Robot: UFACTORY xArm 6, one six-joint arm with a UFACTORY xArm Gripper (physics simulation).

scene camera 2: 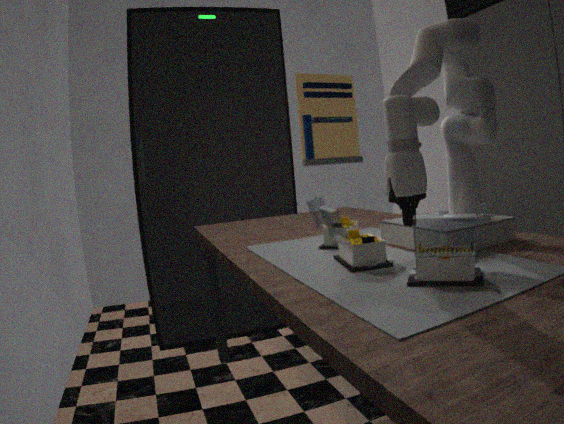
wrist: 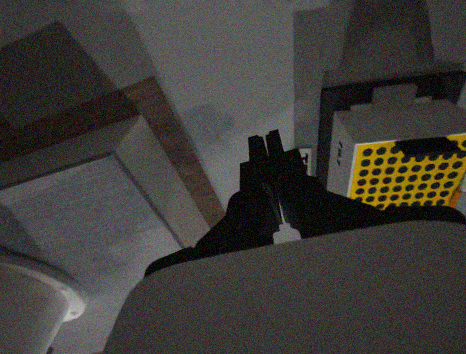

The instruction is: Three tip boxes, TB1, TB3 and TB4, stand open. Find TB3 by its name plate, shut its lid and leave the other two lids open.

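Places are measured from the arm's base along level axes (x left, y back, z up), in millimetres.
Pixels of known places: gripper, between the fingertips: (scene camera 2: 409, 225) (wrist: 269, 155); arm's base, origin of its link: (wrist: 30, 288).
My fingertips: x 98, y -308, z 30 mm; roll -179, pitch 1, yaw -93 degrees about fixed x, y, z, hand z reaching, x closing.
For each thing: its top centre in the pictures, then the offset to it from my fingertips. "*": a spot on its surface instead. Level surfaces: height alone.
- white tip box, centre of its top: (wrist: 387, 210) (scene camera 2: 365, 236) dy -68, dx -97, dz -28 mm
- small name plate, a spot on its surface: (wrist: 305, 159) * dy -20, dx -75, dz -92 mm
- front tip box, centre of its top: (scene camera 2: 446, 246) dy -19, dx +142, dz -28 mm
- clear raised lid, a spot on its surface: (scene camera 2: 444, 236) * dy -83, dx +202, dz +11 mm
- rear box, a spot on its surface: (scene camera 2: 330, 235) * dy -129, dx -167, dz -26 mm
- tilted lid, a spot on its surface: (scene camera 2: 316, 206) * dy -46, dx -404, dz +25 mm
- grey mat, height of its surface: dz -94 mm
- wooden table, height of its surface: dz -97 mm
A white tip box (wrist: 400, 122) with a yellow, black-holed rack is at the right in the wrist view; its blurred side lettering looks like TB3. A small name plate (wrist: 305, 159) beside it is partly hidden by my gripper (wrist: 269, 155) (scene camera 2: 408, 221), which is shut and empty, left of that box in the wrist view. In the scene view a front tip box (scene camera 2: 445, 267) has a clear raised lid (scene camera 2: 444, 236). A middle box (scene camera 2: 362, 254) shows yellow inside. A rear box (scene camera 2: 328, 236) has a tilted lid (scene camera 2: 316, 206). I cannot match names to these boxes.
A large pale tray (scene camera 2: 397, 234) (wrist: 175, 200) stands behind the front box in the scene view and left of my gripper in the wrist view. The boxes stand on dark bases on a grey mat (scene camera 2: 300, 265). The wooden table (scene camera 2: 480, 365) (wrist: 172, 135) extends beyond it.
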